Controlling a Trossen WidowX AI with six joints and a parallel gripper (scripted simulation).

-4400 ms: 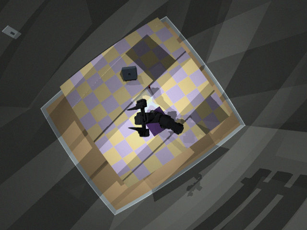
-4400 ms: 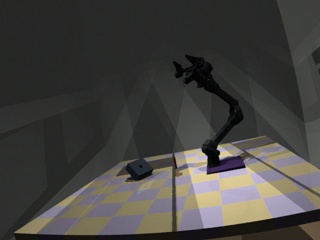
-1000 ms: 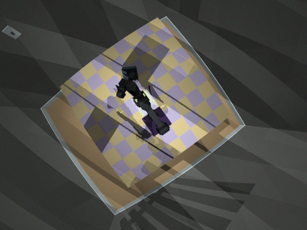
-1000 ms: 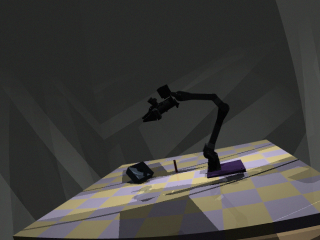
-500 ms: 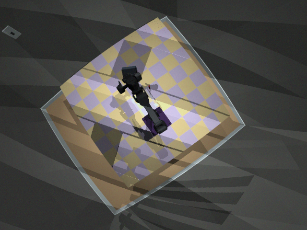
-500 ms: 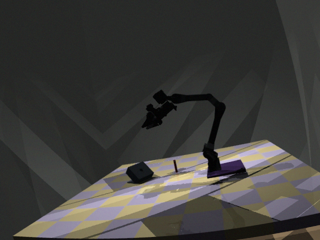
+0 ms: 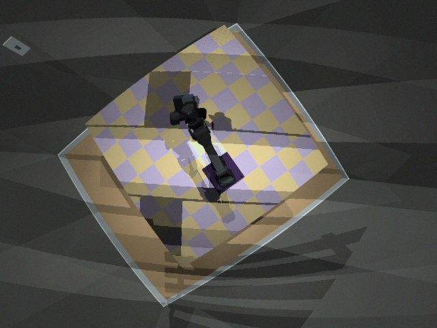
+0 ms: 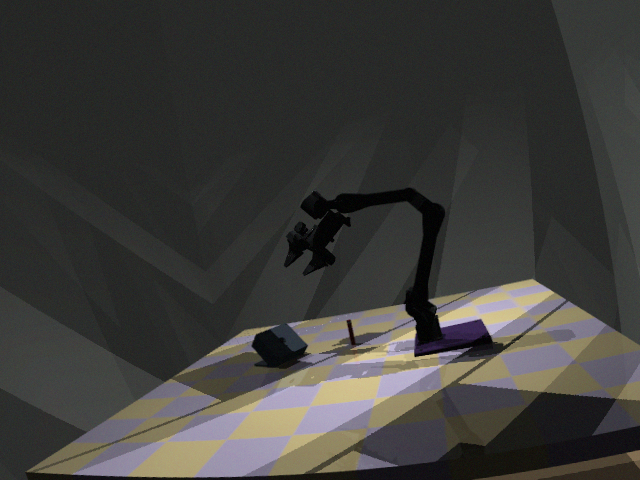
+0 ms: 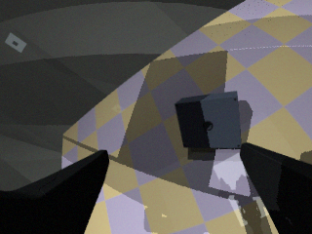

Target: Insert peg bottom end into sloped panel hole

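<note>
My gripper tip is 110 mm past the red round peg, 110 mm to the left of it and 220 mm above it. Round my gripper tip: sloped panel: 110 mm ahead, 30 mm to the right, 230 mm below.
</note>
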